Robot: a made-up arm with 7 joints.
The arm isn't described. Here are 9 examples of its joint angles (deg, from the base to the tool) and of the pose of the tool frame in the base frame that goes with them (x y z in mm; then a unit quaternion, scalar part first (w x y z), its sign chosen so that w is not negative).
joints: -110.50 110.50 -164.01 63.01 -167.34 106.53 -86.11
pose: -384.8 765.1 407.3 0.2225 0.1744 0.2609 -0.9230
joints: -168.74 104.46 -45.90 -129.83 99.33 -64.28 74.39
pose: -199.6 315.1 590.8 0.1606 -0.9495 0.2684 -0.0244
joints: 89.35 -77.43 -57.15 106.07 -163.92 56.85 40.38
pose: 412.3 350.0 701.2 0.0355 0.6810 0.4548 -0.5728
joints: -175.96 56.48 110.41 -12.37 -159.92 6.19 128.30
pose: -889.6 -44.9 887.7 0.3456 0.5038 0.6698 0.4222
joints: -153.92 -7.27 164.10 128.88 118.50 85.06 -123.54
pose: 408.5 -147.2 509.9 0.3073 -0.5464 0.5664 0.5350
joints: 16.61 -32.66 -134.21 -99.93 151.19 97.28 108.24
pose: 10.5 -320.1 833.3 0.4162 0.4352 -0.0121 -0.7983
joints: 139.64 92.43 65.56 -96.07 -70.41 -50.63 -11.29
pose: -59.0 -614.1 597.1 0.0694 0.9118 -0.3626 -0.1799
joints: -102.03 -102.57 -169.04 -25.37 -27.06 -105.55 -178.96
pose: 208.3 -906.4 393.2 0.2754 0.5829 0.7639 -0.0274
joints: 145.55 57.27 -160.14 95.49 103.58 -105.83 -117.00
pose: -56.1 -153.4 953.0 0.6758 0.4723 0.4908 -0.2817
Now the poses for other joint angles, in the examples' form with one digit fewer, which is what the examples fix.
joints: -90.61 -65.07 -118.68 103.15 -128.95 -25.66 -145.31
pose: -462 -424 294 0.269 0.597 -0.037 0.755
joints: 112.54 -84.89 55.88 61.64 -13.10 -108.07 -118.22
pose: -24 834 587 0.856 0.347 -0.348 -0.161
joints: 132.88 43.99 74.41 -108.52 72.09 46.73 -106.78
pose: 265 -383 730 0.389 0.551 -0.702 -0.227
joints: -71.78 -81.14 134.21 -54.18 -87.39 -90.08 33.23
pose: -543 -602 664 0.361 -0.317 0.228 -0.847
